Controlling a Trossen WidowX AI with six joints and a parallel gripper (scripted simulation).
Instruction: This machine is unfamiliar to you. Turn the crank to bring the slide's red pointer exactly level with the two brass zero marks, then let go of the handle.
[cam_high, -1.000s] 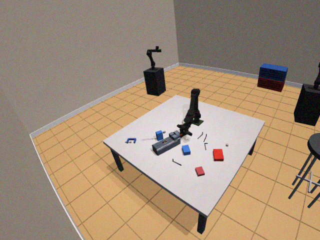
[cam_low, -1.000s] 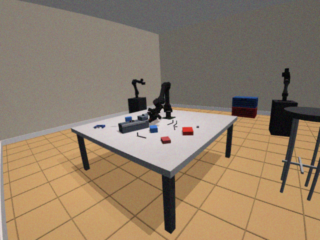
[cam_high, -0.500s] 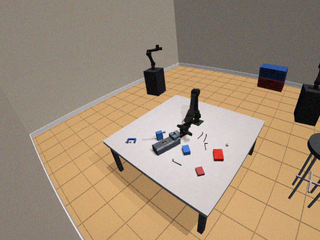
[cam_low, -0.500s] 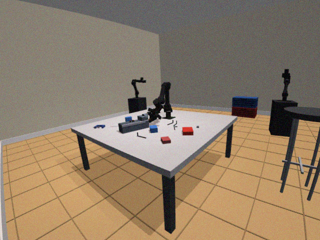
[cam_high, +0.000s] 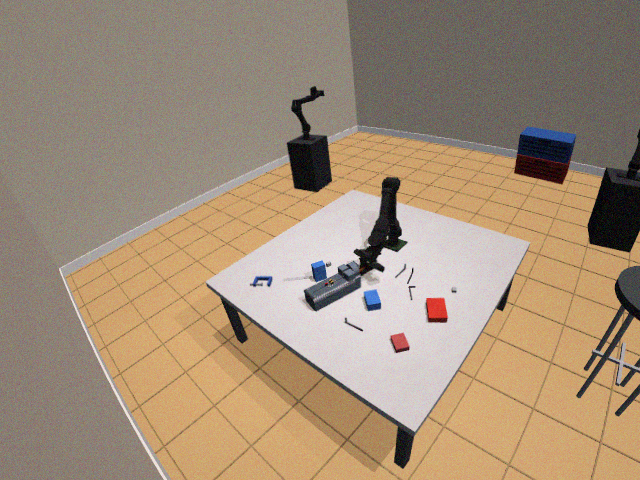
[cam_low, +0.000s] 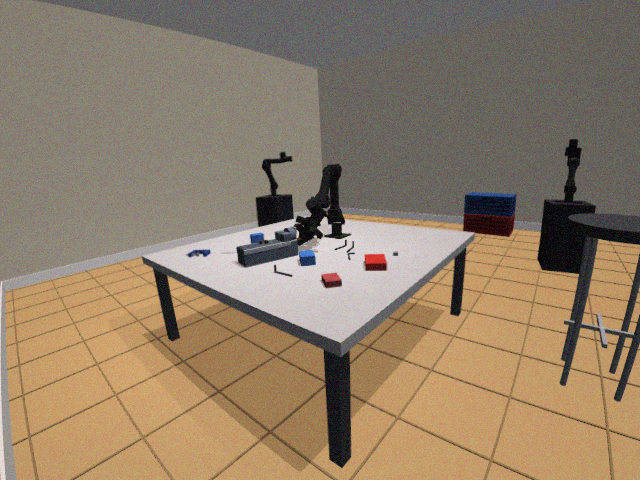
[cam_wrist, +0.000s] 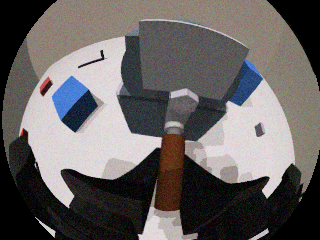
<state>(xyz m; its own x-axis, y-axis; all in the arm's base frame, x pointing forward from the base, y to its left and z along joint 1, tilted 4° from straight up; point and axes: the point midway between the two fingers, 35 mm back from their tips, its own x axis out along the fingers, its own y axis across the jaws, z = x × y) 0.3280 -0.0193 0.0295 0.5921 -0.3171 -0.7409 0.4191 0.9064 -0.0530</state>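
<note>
Now: gripper tip 30 mm below the brown crank handle, 20 mm past it and 10 mm to the right of it. Round my gripper tip: red pointer 170 mm ahead, 80 mm to the right, 50 mm above.
</note>
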